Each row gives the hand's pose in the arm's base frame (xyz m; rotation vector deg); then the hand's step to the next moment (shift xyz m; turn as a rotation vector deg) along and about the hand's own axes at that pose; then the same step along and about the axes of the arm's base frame.
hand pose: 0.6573 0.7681 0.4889 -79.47 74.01 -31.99
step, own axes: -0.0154 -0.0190 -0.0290 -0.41 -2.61 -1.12
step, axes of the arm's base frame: -0.0227 -0.0012 0.0303 -0.11 -0.59 2.81
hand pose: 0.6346 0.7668 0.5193 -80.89 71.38 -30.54
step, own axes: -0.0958 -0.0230 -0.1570 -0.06 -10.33 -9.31
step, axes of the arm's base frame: -0.1589 0.0131 0.0945 -4.11 -5.82 11.94
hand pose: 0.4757 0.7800 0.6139 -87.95 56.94 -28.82
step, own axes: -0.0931 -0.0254 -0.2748 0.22 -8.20 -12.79
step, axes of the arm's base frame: -0.2572 -0.0859 0.1064 -7.32 -7.99 10.65
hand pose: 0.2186 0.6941 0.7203 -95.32 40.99 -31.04
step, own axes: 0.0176 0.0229 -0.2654 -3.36 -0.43 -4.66
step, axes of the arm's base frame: -0.1747 -0.1993 0.0318 -5.51 -0.79 1.47
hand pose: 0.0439 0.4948 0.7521 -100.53 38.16 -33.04
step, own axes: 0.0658 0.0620 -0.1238 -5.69 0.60 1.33
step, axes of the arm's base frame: -0.0454 -0.1445 -0.0239 -3.30 4.71 -1.21
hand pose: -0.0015 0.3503 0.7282 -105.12 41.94 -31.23
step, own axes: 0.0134 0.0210 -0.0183 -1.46 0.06 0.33
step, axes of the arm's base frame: -0.0075 -0.0272 -0.0127 -0.83 1.23 -0.22
